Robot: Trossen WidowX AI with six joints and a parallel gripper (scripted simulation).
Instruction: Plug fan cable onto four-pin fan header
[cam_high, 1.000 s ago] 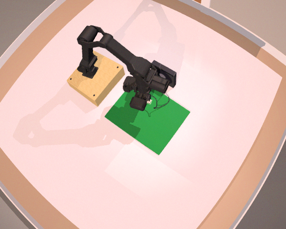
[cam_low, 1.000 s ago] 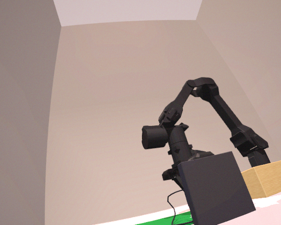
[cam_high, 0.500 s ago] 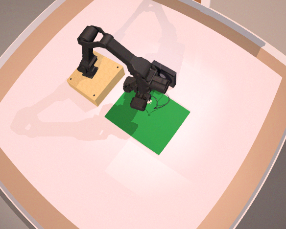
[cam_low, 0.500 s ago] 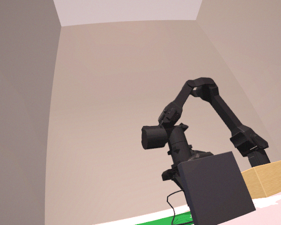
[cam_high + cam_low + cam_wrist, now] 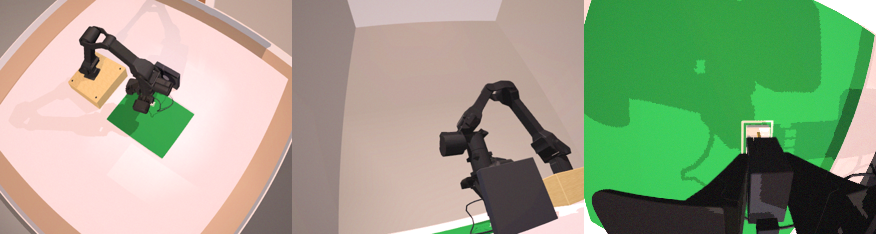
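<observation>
The four-pin header is 1 cm ahead of my gripper tip and 4 cm below it. From my gripper tip the other things lie so: green board 3 cm ahead, 6 cm to the right, 5 cm below; fan plug 1 cm ahead, 1 cm above; fan 3 cm ahead, 13 cm to the left, 2 cm above.
</observation>
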